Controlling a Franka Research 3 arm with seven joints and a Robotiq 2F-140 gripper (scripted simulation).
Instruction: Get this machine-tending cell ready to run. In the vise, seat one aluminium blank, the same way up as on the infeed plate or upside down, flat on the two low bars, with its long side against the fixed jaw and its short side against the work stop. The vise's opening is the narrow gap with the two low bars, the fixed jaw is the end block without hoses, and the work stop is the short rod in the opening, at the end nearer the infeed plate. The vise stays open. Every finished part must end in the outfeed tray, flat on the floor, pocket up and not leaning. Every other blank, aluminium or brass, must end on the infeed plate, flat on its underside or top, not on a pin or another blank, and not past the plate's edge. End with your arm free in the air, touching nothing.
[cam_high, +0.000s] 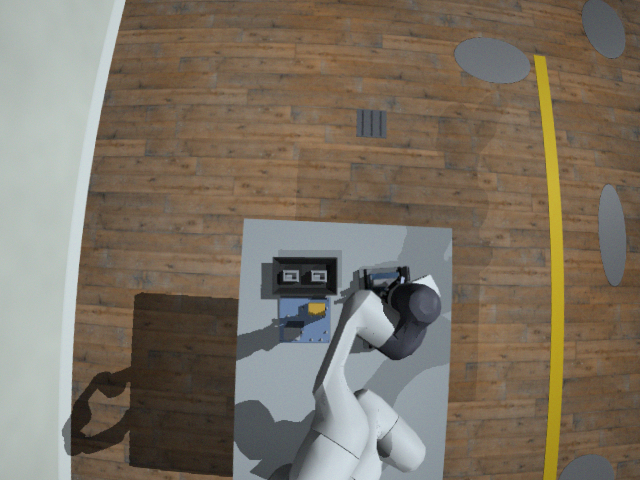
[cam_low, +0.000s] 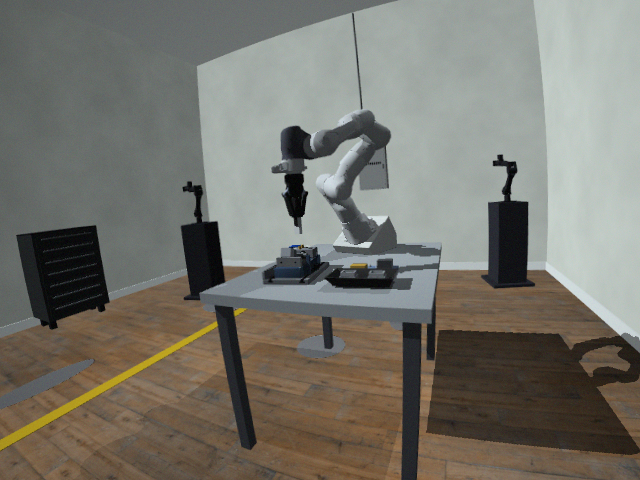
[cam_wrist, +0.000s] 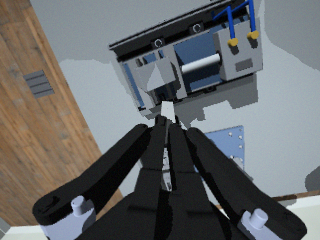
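The vise is 6 cm behind my hand, 3 cm to the right of it and 17 cm below it. From my hand the other things lie so: brass blank 2 cm behind, 23 cm to the left, 19 cm below.
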